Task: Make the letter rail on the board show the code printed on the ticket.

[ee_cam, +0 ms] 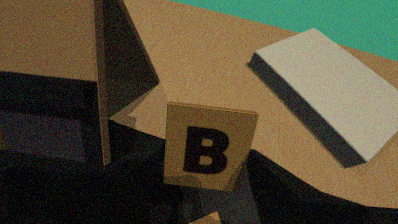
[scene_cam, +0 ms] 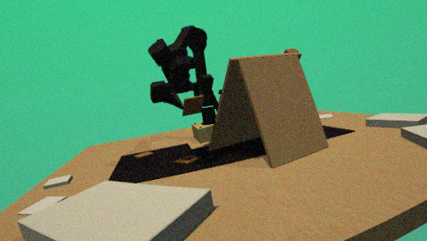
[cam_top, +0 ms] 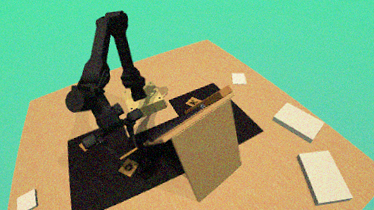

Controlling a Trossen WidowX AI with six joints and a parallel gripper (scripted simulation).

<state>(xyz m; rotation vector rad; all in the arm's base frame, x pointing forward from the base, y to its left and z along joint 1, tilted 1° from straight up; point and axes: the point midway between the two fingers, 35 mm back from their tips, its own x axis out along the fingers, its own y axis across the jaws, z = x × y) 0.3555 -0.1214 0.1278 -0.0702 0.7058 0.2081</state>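
My gripper tip is 90 mm past the white ticket, 140 mm to the right of it and 70 mm above it. Also, from my gripper tip: black mat (180 mm behind, 120 mm to the left, 160 mm below).
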